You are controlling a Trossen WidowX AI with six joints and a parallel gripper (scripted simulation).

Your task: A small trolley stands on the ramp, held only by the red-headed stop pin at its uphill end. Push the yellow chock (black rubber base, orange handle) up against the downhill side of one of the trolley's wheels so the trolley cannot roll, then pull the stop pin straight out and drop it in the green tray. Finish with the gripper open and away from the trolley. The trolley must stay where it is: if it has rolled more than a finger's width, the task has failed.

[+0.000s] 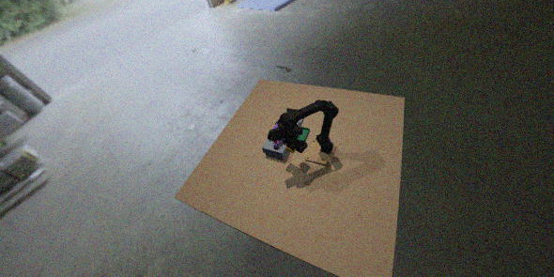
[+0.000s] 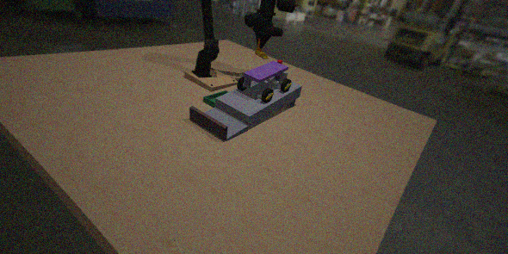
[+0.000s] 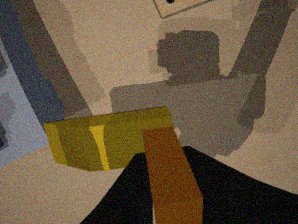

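My gripper tip is now 140 mm short of the red-headed stop pin, 10 mm to the left of it and 40 mm above it. The rest, counted from my gripper tip: dark lip 240 mm ahead, 390 mm to the right, 150 mm below; yellow chock 20 mm ahead, 10 mm below; trolley 190 mm ahead, 120 mm to the right, 60 mm below.
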